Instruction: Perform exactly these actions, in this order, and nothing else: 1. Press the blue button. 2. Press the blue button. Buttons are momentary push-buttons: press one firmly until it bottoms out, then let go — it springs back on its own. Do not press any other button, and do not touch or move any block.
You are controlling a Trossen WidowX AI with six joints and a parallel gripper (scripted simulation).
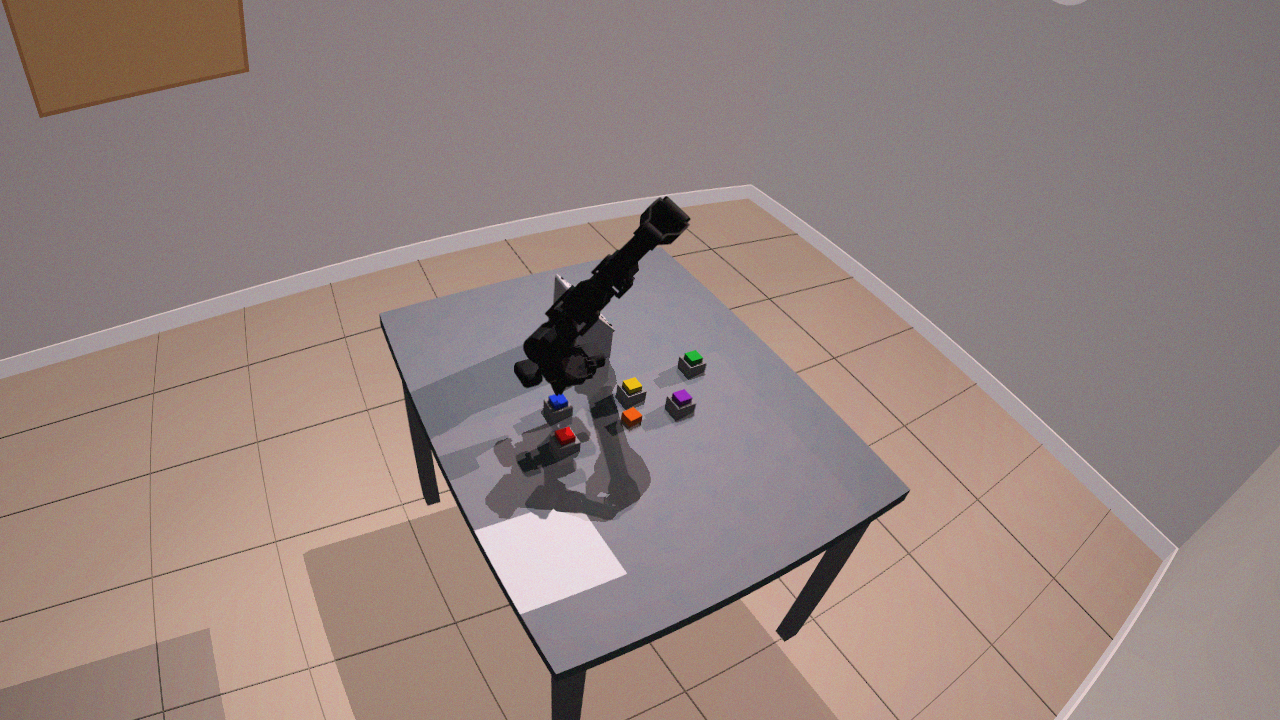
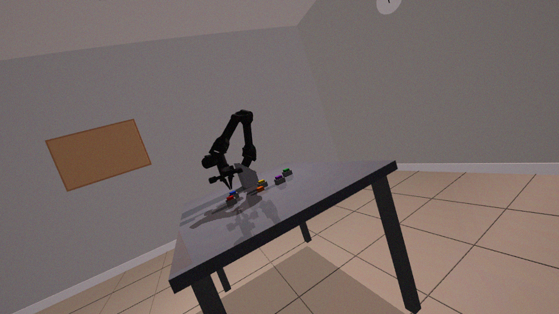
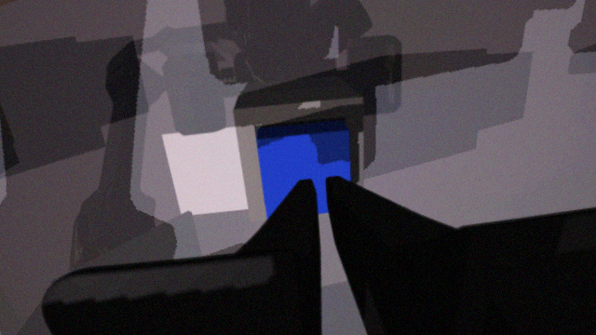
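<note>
The blue button lies 20 mm below my gripper tip. The rest, counted from my gripper tip: red button (90 mm ahead, 40 mm to the right, 20 mm below); orange block (100 mm ahead, 130 mm to the left, 40 mm below); yellow button (40 mm ahead, 170 mm to the left, 20 mm below).
</note>
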